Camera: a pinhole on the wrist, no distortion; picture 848 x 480 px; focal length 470.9 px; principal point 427.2 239.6 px. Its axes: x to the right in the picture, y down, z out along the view. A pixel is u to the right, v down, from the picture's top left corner.
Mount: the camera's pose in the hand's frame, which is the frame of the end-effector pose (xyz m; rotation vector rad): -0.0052 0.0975 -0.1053 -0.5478 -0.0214 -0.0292
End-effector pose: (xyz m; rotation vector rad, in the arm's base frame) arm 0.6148 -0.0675 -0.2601 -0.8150 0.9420 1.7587
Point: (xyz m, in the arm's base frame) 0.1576 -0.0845 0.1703
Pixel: 237.0 403.4
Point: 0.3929 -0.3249 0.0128
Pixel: outside the picture
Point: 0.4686 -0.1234 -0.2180
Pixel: 408.2 262.3
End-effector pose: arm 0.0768 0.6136 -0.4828 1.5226 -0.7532 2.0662
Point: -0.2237 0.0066 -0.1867
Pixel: 711.4 444.4
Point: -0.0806 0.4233 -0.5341
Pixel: 403.6 441.8
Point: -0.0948 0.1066 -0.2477
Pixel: 669.0 346.0
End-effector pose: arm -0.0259 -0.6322 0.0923 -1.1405 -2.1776 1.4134
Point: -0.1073 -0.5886 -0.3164
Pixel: 619.2 281.1
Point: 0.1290 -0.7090 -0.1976
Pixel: 248.8 367.9
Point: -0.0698 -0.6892 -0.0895
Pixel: 479.8 23.2
